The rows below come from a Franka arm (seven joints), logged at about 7 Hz.
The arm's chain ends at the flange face. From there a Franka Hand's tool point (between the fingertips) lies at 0.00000 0.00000 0.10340 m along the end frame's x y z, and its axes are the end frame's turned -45 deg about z.
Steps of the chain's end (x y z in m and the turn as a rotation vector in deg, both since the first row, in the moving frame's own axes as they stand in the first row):
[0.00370 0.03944 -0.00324 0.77 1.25 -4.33]
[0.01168 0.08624 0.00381 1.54 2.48 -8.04]
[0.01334 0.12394 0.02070 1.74 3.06 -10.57]
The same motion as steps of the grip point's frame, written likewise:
[-0.02267 0.03102 -0.00327 -0.34 1.43 -4.33]
[-0.04753 0.07008 0.00368 -0.66 2.84 -8.04]
[-0.07196 0.09818 0.02051 -0.93 3.39 -10.57]

